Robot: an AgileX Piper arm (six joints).
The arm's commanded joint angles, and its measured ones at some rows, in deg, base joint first. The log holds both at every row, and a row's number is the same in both.
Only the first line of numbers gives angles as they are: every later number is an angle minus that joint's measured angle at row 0.
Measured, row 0:
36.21, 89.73, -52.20, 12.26, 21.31, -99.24
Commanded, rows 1 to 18:
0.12, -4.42, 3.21, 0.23, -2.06, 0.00
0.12, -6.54, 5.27, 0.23, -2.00, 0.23
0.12, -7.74, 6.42, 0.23, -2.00, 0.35
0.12, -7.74, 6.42, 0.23, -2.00, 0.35
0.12, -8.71, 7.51, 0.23, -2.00, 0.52
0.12, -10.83, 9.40, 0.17, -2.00, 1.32
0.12, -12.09, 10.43, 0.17, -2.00, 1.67
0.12, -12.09, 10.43, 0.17, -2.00, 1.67
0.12, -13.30, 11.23, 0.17, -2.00, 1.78
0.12, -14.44, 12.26, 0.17, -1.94, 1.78
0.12, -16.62, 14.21, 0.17, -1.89, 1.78
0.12, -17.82, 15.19, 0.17, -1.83, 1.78
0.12, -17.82, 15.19, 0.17, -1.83, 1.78
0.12, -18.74, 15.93, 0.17, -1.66, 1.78
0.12, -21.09, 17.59, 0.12, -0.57, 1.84
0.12, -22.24, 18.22, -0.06, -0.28, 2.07
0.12, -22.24, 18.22, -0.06, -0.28, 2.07
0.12, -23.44, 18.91, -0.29, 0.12, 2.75
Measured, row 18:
0.00, -20.34, 17.54, 0.00, 0.63, 1.84
